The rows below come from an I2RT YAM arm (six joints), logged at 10 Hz.
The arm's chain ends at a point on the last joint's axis. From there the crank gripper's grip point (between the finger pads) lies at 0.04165 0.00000 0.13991 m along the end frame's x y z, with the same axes.
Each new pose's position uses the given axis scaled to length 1; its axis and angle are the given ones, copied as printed.
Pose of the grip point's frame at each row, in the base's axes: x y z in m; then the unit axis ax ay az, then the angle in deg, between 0 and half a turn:
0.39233 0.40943 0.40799 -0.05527 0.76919 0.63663 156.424
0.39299 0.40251 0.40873 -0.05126 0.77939 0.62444 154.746
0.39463 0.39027 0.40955 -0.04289 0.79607 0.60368 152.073
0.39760 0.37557 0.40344 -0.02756 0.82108 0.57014 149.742
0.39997 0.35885 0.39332 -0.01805 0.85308 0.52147 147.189
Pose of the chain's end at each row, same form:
0.39665 0.26782 0.44317 -0.05527 0.76919 0.63663 156.424
0.39246 0.26185 0.44776 -0.05126 0.77939 0.62444 154.746
0.38594 0.25172 0.45469 -0.04289 0.79607 0.60368 152.073
0.37973 0.24135 0.45798 -0.02756 0.82108 0.57014 149.742
0.37270 0.23234 0.46086 -0.01805 0.85308 0.52147 147.189

